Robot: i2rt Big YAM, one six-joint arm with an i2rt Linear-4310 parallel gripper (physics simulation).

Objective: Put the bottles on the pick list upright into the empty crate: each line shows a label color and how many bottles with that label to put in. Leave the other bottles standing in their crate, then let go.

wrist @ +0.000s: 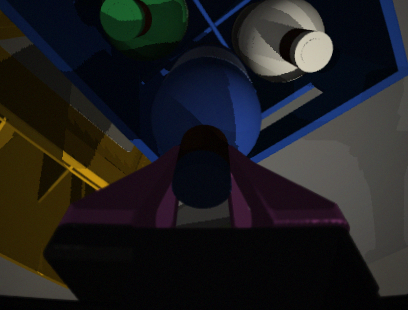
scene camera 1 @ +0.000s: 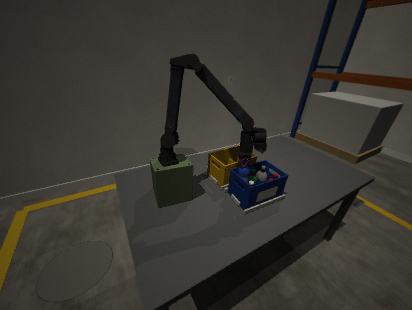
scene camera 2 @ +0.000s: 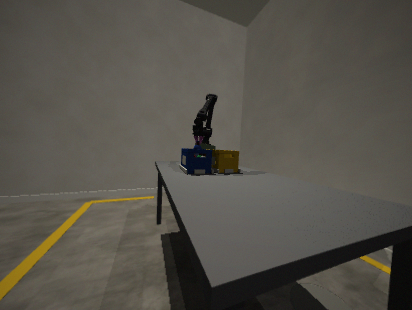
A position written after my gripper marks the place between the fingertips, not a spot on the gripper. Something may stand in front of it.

I see my gripper (wrist: 203, 155) and a blue bottle (wrist: 207, 101).
